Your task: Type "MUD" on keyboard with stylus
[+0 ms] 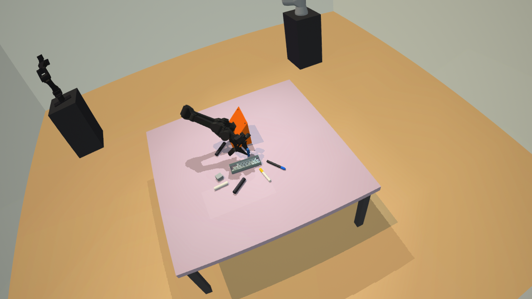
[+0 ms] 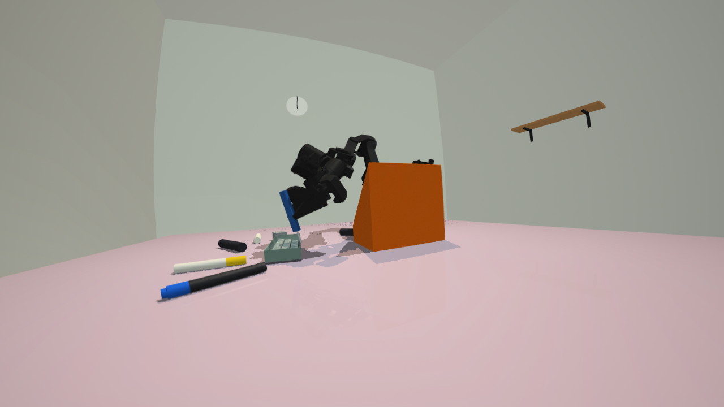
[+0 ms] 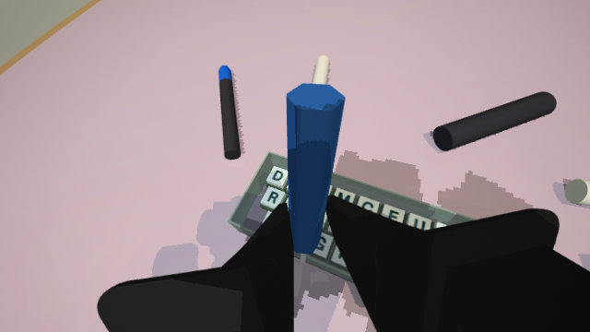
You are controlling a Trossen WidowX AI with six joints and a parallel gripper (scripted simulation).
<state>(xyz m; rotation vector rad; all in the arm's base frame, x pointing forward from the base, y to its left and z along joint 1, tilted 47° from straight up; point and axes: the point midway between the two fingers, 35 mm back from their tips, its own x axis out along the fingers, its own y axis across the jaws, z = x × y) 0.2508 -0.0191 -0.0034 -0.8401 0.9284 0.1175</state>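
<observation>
The yellow-capped white marker lies 14 cm ahead of my gripper tip, 3 cm to the left of it and 7 cm below it. Also, from my gripper tip: stylus: 1 cm behind, 2 cm below; stylus tip: 2 cm behind, 5 cm below; blue-capped black marker: 14 cm ahead, 14 cm to the left, 7 cm below.
</observation>
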